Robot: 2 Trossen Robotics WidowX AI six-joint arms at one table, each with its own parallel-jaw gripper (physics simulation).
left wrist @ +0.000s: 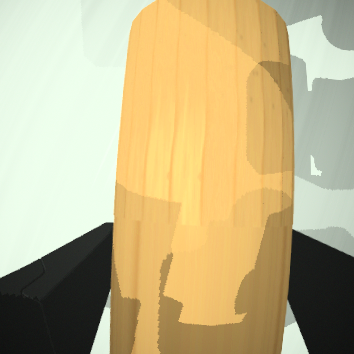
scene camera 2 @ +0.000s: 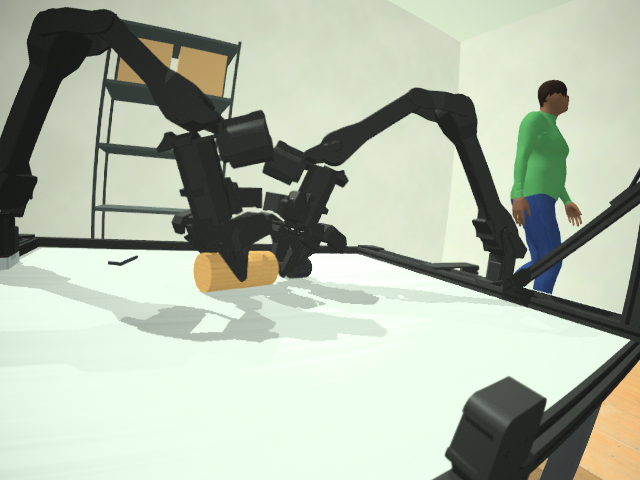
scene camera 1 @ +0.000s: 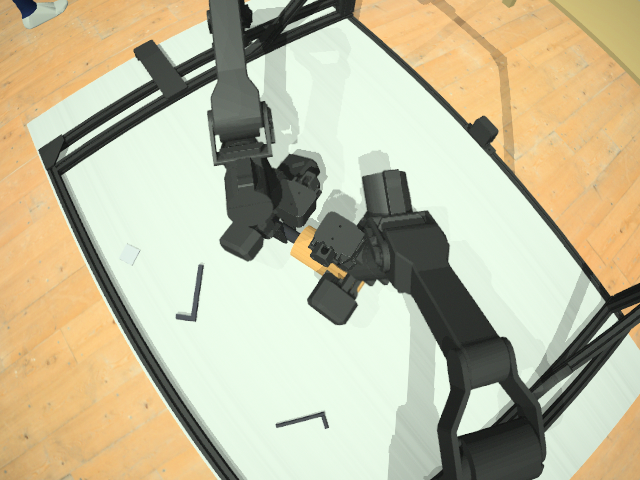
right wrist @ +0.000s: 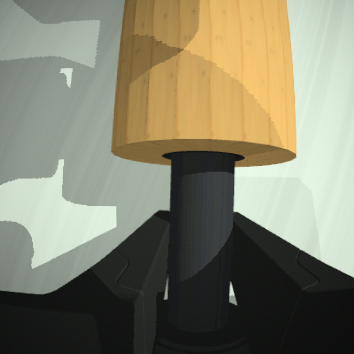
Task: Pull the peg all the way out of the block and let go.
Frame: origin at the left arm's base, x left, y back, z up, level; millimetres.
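Seen in the pictures: left gripper, fingertip midpoint: (left wrist: 197,237) (scene camera 2: 232,276) (scene camera 1: 336,265); right gripper, fingertip midpoint: (left wrist: 201,18) (scene camera 2: 276,275) (scene camera 1: 289,237) (right wrist: 196,222); right arm's base, origin of the base link: (scene camera 2: 498,282).
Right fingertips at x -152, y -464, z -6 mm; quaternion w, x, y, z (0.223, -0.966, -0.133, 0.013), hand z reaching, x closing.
Note:
Offsets run from my right fingertips to a thing's top centre. "*": to the spot under its first point. Level surfaces: height alone.
The block {dx -21, dy +79, dz +45 mm} (scene camera 1: 303,249) (scene camera 2: 211,272) (left wrist: 200,125) (right wrist: 210,90) is a light-wood cylinder lying on its side. My left gripper (scene camera 2: 242,266) (left wrist: 197,237) is shut on the block, one finger on each side. The peg {dx +2, dy -8, dz +30 mm} (scene camera 1: 290,234) (right wrist: 202,200) is a dark round shaft with a wider dark head. In the right wrist view the shaft runs into the hole in the block's end face. My right gripper (scene camera 1: 283,232) (right wrist: 196,222) is shut on the peg's shaft, between the block and the head. The peg's far end is hidden inside the block.
Two dark L-shaped pieces {dx +184, dy -36, dz -5 mm} (scene camera 1: 196,294) {dx +186, dy +245, dz -7 mm} (scene camera 1: 305,418) and a small pale square {* dx +231, dy -159, dz -10 mm} (scene camera 1: 129,254) lie on the white table {dz -13 mm} (scene camera 1: 248,361). A dark frame (scene camera 1: 126,330) edges the table. The two arms' wrists stand close together above the block.

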